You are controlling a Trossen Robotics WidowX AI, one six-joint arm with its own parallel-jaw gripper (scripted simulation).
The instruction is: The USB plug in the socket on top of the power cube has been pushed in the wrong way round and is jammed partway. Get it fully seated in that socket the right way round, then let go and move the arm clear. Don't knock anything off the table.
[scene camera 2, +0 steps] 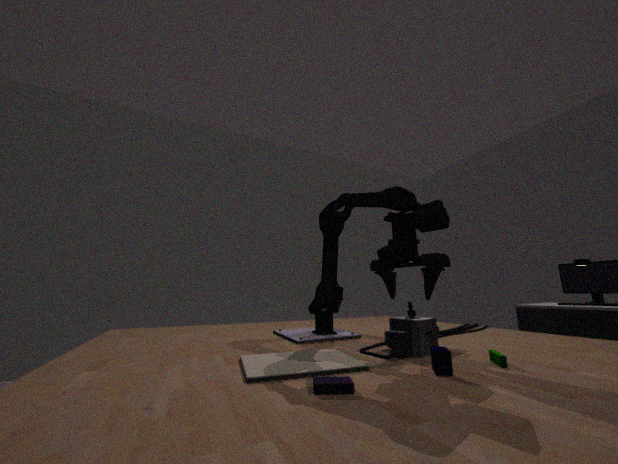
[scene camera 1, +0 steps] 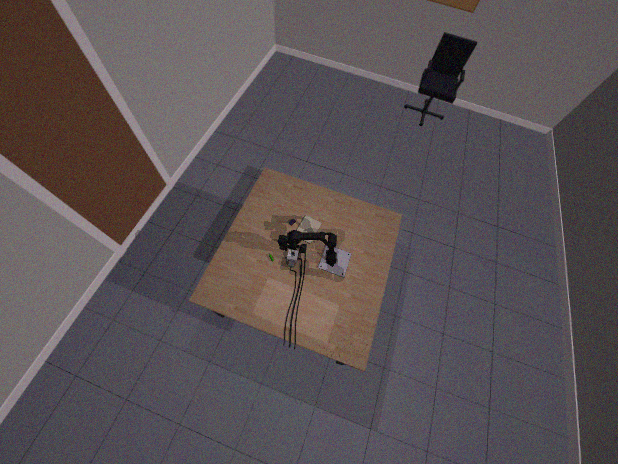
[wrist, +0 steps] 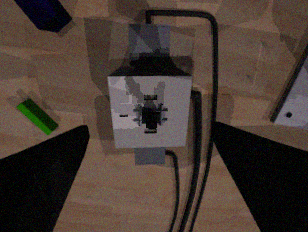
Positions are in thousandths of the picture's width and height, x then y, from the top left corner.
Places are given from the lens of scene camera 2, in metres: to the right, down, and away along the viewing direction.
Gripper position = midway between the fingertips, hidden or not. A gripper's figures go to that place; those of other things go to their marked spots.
my gripper (scene camera 2: 663, 645): 0.24, 0.16, 0.62
flat pale pad (scene camera 2: 481, 786): -0.02, 0.24, 0.47
